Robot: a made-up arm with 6 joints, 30 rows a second.
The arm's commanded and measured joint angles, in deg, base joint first. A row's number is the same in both.
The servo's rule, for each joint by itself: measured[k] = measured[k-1] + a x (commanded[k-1-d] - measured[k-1]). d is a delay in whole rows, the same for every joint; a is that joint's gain. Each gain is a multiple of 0.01, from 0.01 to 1. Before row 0 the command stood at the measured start. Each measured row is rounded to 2 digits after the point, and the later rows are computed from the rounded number. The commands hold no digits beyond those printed.
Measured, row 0: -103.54 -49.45 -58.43 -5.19 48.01 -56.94
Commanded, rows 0 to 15: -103.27 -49.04 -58.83 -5.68 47.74 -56.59; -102.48 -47.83 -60.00 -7.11 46.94 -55.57; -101.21 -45.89 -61.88 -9.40 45.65 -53.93; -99.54 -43.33 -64.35 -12.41 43.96 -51.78; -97.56 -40.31 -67.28 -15.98 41.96 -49.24; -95.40 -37.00 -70.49 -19.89 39.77 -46.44; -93.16 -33.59 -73.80 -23.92 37.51 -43.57; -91.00 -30.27 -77.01 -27.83 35.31 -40.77; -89.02 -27.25 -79.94 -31.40 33.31 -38.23; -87.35 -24.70 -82.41 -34.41 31.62 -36.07; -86.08 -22.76 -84.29 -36.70 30.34 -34.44; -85.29 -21.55 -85.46 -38.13 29.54 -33.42; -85.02 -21.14 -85.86 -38.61 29.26 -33.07; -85.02 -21.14 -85.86 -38.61 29.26 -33.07; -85.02 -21.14 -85.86 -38.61 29.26 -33.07; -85.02 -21.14 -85.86 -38.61 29.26 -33.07
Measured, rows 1 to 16: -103.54 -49.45 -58.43 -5.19 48.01 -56.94; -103.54 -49.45 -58.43 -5.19 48.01 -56.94; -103.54 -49.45 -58.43 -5.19 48.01 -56.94; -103.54 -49.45 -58.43 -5.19 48.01 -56.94; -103.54 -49.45 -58.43 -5.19 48.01 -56.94; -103.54 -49.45 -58.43 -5.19 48.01 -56.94; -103.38 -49.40 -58.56 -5.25 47.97 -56.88; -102.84 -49.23 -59.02 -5.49 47.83 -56.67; -101.86 -48.86 -59.94 -6.00 47.52 -56.23; -100.47 -48.25 -61.35 -6.83 47.02 -55.52; -98.72 -47.38 -63.25 -8.02 46.31 -54.52; -96.73 -46.24 -65.57 -9.56 45.39 -53.23; -94.59 -44.85 -68.20 -11.43 44.29 -51.68; -92.44 -43.25 -71.02 -13.56 43.03 -49.93; -90.39 -41.49 -73.87 -15.88 41.67 -48.06; -88.57 -39.64 -76.60 -18.29 40.26 -46.14
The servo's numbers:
d 6
a 0.60 0.11 0.32 0.13 0.14 0.16

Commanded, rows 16 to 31: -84.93 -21.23 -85.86 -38.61 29.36 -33.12; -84.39 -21.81 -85.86 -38.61 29.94 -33.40; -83.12 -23.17 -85.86 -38.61 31.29 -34.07; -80.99 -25.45 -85.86 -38.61 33.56 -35.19; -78.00 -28.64 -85.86 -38.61 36.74 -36.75; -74.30 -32.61 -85.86 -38.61 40.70 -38.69; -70.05 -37.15 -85.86 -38.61 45.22 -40.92; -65.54 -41.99 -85.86 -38.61 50.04 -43.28; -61.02 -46.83 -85.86 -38.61 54.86 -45.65; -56.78 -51.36 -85.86 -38.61 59.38 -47.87; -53.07 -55.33 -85.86 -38.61 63.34 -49.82; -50.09 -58.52 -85.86 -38.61 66.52 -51.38; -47.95 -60.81 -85.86 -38.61 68.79 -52.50; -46.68 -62.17 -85.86 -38.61 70.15 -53.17; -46.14 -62.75 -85.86 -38.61 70.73 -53.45; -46.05 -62.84 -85.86 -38.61 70.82 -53.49
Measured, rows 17 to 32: -87.08 -37.78 -79.06 -20.68 38.87 -44.27; -86.01 -35.99 -81.11 -22.95 37.56 -42.53; -85.42 -34.36 -82.63 -24.99 36.40 -41.02; -85.18 -32.91 -83.66 -26.76 35.40 -39.75; -85.08 -31.62 -84.36 -28.30 34.54 -38.68; -85.04 -30.47 -84.84 -29.64 33.80 -37.78; -84.97 -29.45 -85.17 -30.81 33.18 -37.03; -84.62 -28.61 -85.39 -31.82 32.73 -36.45; -83.72 -28.01 -85.54 -32.70 32.53 -36.07; -82.08 -27.73 -85.64 -33.47 32.67 -35.93; -79.63 -27.83 -85.71 -34.14 33.24 -36.06; -76.43 -28.36 -85.76 -34.72 34.28 -36.48; -72.60 -29.33 -85.79 -35.23 35.81 -37.19; -68.36 -30.72 -85.81 -35.67 37.80 -38.16; -63.96 -32.49 -85.83 -36.05 40.19 -39.36; -59.65 -34.57 -85.84 -36.38 42.88 -40.72
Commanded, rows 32 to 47: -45.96 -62.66 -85.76 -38.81 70.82 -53.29; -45.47 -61.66 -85.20 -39.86 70.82 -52.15; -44.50 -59.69 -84.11 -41.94 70.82 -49.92; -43.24 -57.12 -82.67 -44.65 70.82 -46.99; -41.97 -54.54 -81.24 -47.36 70.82 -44.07; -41.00 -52.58 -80.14 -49.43 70.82 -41.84; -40.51 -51.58 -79.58 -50.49 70.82 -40.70; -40.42 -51.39 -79.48 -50.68 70.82 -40.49; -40.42 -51.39 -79.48 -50.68 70.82 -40.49; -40.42 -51.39 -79.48 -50.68 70.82 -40.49; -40.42 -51.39 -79.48 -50.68 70.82 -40.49; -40.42 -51.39 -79.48 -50.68 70.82 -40.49; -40.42 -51.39 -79.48 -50.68 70.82 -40.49; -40.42 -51.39 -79.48 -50.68 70.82 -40.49; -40.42 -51.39 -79.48 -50.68 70.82 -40.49; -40.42 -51.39 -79.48 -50.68 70.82 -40.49
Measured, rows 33 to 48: -55.70 -36.85 -85.85 -36.67 45.74 -42.18; -52.33 -39.23 -85.85 -36.92 48.65 -43.65; -49.70 -41.60 -85.85 -37.14 51.47 -45.07; -47.89 -43.86 -85.85 -37.33 54.09 -46.37; -46.84 -45.94 -85.85 -37.50 56.42 -47.50; -46.37 -47.80 -85.85 -37.64 58.44 -48.46; -46.12 -49.43 -85.82 -37.79 60.17 -49.23; -45.73 -50.78 -85.62 -38.06 61.66 -49.70; -44.99 -51.76 -85.14 -38.56 62.94 -49.74; -43.94 -52.35 -84.35 -39.35 64.04 -49.30; -42.76 -52.59 -83.35 -40.39 64.99 -48.46; -41.70 -52.59 -82.32 -41.57 65.81 -47.40; -40.99 -52.48 -81.44 -42.73 66.51 -46.33; -40.65 -52.36 -80.81 -43.76 67.11 -45.40; -40.51 -52.25 -80.38 -44.66 67.63 -44.61; -40.46 -52.16 -80.09 -45.44 68.08 -43.95
